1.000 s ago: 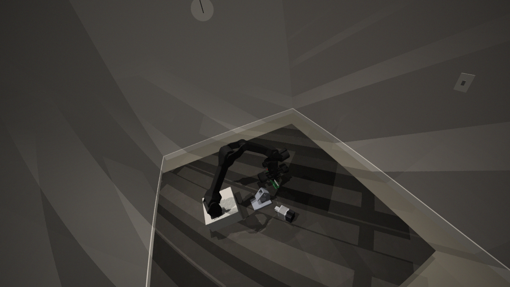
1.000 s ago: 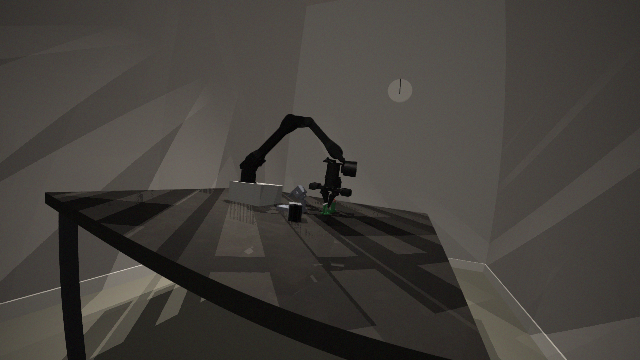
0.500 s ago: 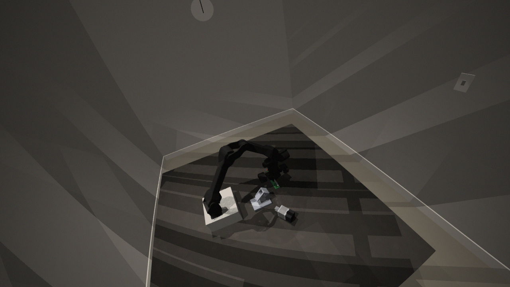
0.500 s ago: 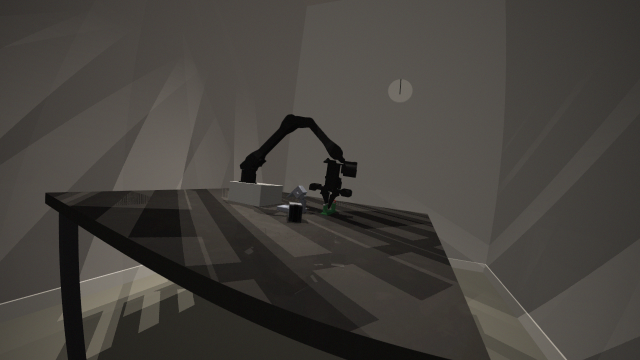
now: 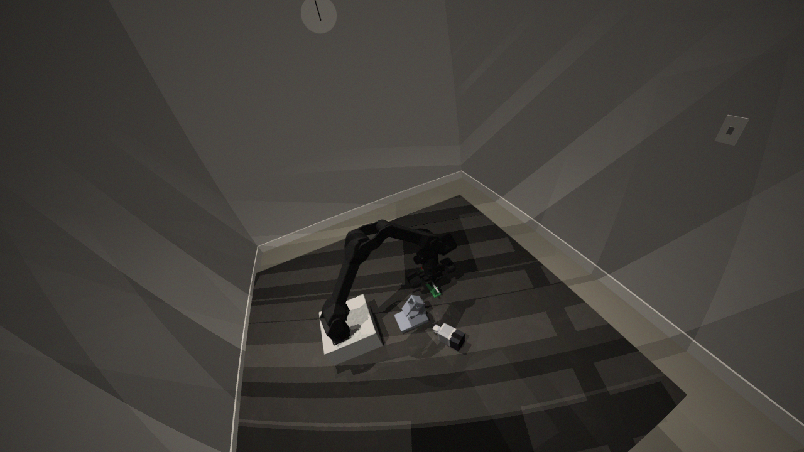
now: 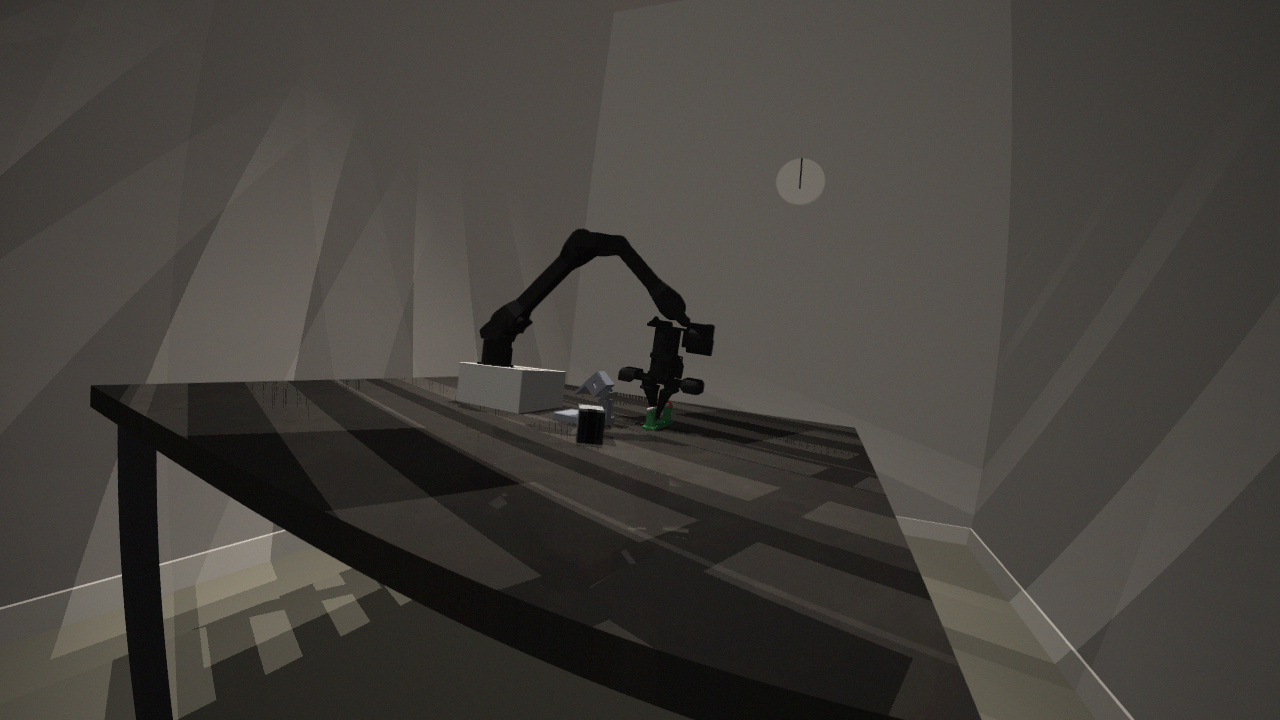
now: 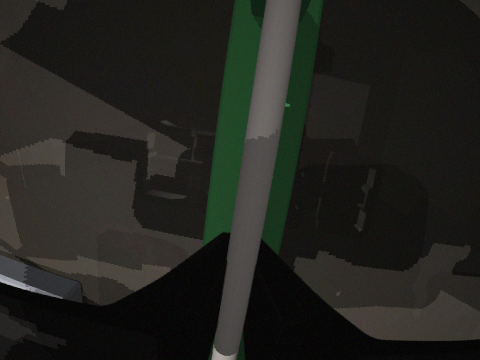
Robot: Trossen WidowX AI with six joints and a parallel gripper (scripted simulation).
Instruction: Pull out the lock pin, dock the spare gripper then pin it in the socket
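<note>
My gripper tip is now 20 mm to the right of the green cradle. Also, from my gripper tip: spare gripper (220 mm to the right, 60 mm behind, 10 mm above); then grey mount (120 mm behind, 90 mm to the right, 30 mm above).
</note>
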